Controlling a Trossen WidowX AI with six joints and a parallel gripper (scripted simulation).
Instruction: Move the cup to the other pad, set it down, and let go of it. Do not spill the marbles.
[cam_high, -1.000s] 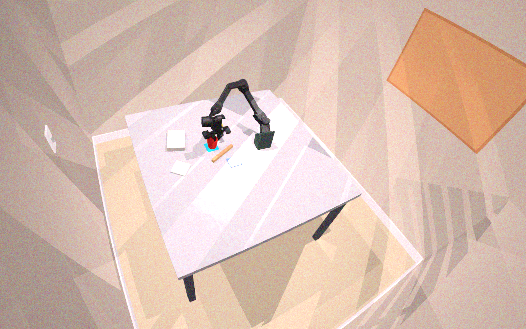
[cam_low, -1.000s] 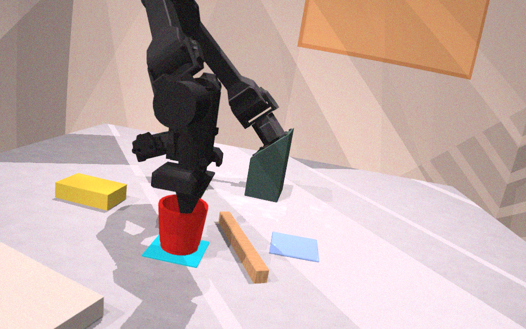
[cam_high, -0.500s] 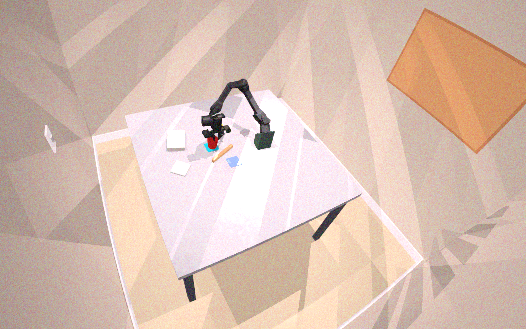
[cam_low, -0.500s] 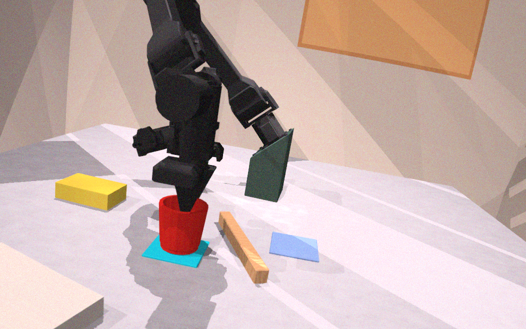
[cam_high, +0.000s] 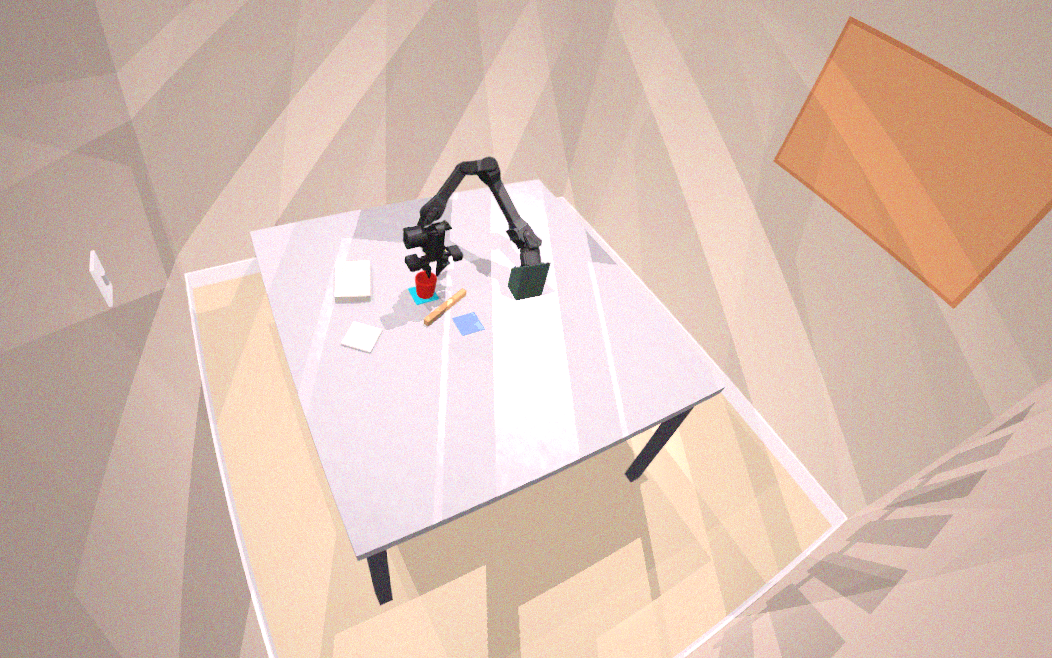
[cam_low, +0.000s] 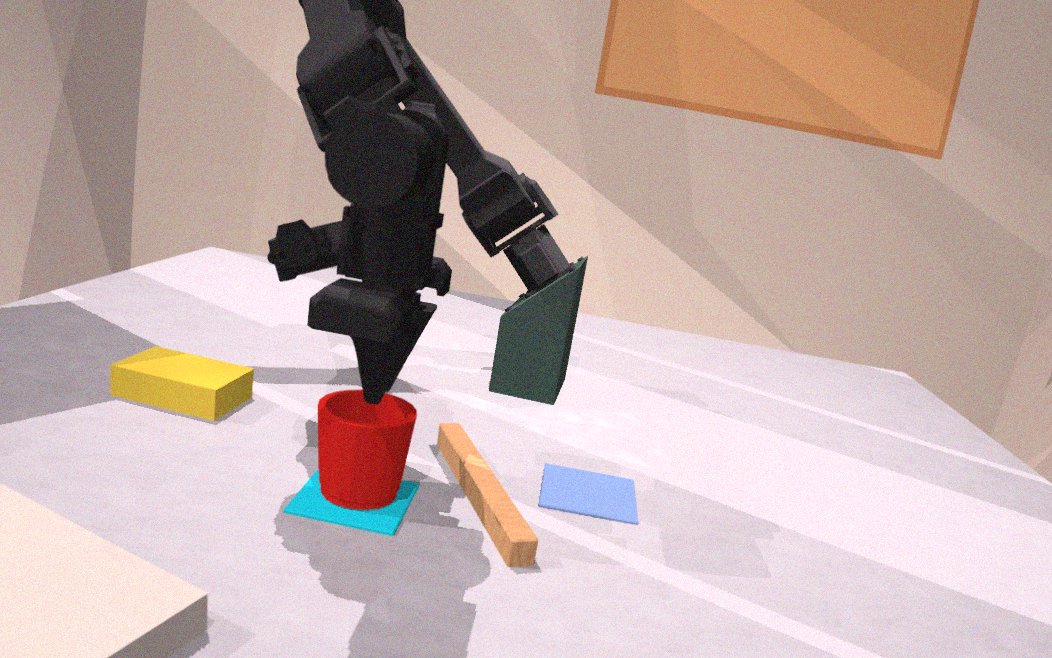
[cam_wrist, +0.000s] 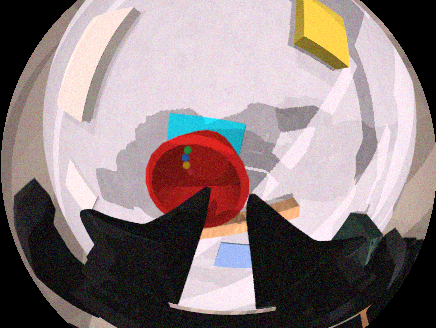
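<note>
The red cup is 40 mm below my gripper tip and 30 mm ahead of it. Round my gripper tip: wooden bar 90 mm to the left, 70 mm below, 10 mm behind; then yellow marble 60 mm below, 40 mm ahead, 10 mm to the left; then cyan pad 80 mm below, 30 mm ahead.
</note>
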